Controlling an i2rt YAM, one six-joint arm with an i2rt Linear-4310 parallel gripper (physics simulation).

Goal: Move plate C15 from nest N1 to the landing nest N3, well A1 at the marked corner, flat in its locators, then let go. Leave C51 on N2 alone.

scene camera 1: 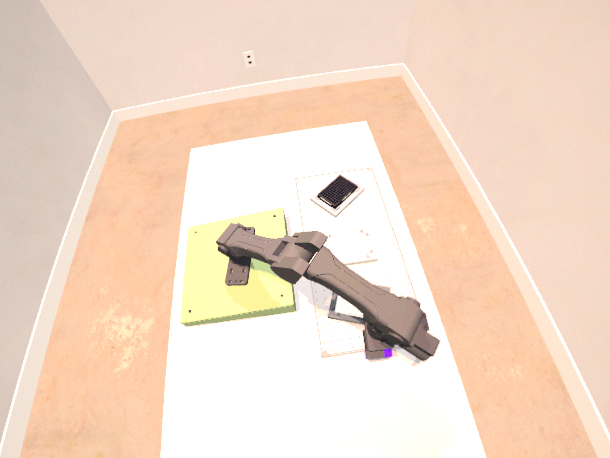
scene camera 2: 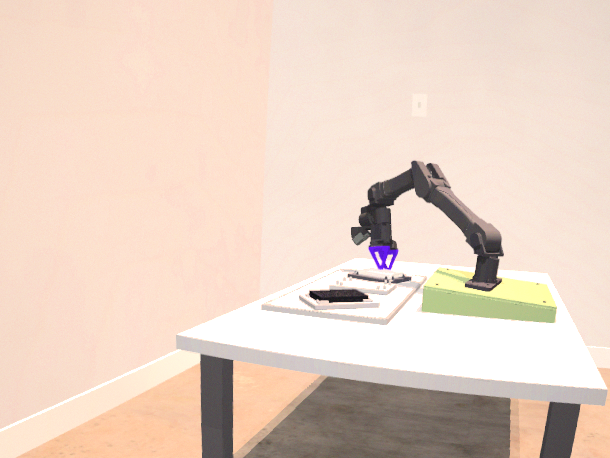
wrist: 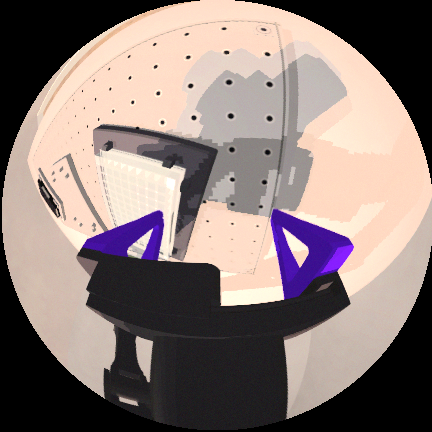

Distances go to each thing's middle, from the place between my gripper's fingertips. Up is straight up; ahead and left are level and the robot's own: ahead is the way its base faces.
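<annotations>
Relative to the white gridded plate (wrist: 132, 185), my hand is 2 cm past, 8 cm to the right of and 1 cm below it. Black gridded plate (scene camera 1: 334, 194), from my hand: 7 cm behind, 49 cm to the left, 1 cm above. Going by their middles, of the things named here the white gridded plate is the nearest to my hand.
</annotations>
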